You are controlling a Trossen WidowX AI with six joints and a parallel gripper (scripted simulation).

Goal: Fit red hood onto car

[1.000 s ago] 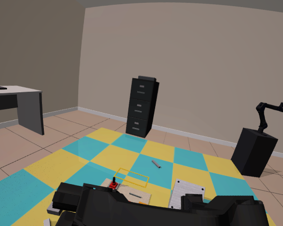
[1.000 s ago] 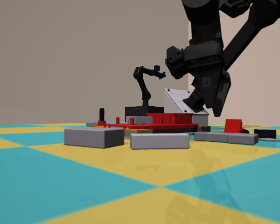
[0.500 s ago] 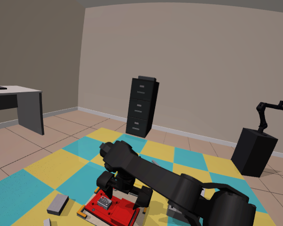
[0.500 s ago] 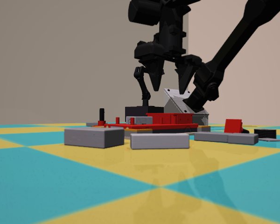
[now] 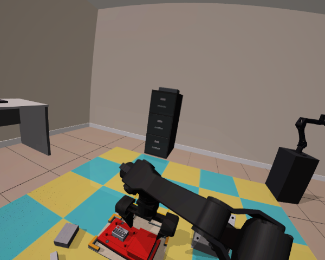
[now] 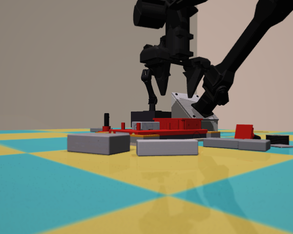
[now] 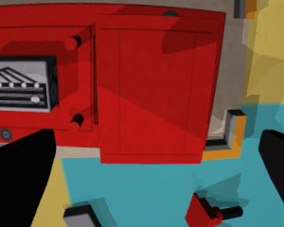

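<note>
The red hood is 6 cm below my gripper tip. The rest, counted from my gripper tip: grey engine block: 9 cm ahead, 2 cm to the right, 8 cm below; grey cylinder: 11 cm behind, 41 cm to the right, 9 cm below.
</note>
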